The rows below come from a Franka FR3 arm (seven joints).
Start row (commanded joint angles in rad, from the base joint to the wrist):
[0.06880, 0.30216, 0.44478, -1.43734, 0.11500, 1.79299, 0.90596]
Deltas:
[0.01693, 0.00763, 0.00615, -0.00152, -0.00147, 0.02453, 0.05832]
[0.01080, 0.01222, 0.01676, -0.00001, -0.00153, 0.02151, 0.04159]
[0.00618, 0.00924, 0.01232, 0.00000, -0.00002, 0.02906, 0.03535]
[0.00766, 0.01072, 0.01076, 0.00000, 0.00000, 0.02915, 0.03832]
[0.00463, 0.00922, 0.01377, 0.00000, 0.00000, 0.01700, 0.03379]
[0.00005, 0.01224, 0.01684, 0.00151, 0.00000, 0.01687, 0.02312]
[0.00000, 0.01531, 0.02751, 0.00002, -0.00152, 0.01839, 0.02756]
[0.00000, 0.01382, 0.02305, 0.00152, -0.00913, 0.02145, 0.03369]
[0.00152, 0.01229, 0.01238, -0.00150, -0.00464, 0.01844, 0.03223]
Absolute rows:
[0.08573, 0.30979, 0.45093, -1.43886, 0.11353, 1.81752, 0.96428]
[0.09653, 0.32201, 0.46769, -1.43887, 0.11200, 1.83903, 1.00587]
[0.10271, 0.33125, 0.48001, -1.43887, 0.11198, 1.86809, 1.04122]
[0.11037, 0.34197, 0.49077, -1.43887, 0.11198, 1.89724, 1.07954]
[0.11500, 0.35119, 0.50454, -1.43887, 0.11198, 1.91424, 1.11333]
[0.11505, 0.36343, 0.52138, -1.43736, 0.11198, 1.93111, 1.13645]
[0.11505, 0.37874, 0.54889, -1.43734, 0.11046, 1.94950, 1.16401]
[0.11505, 0.39256, 0.57194, -1.43582, 0.10133, 1.97095, 1.19770]
[0.11657, 0.40485, 0.58432, -1.43732, 0.09669, 1.98939, 1.22993]

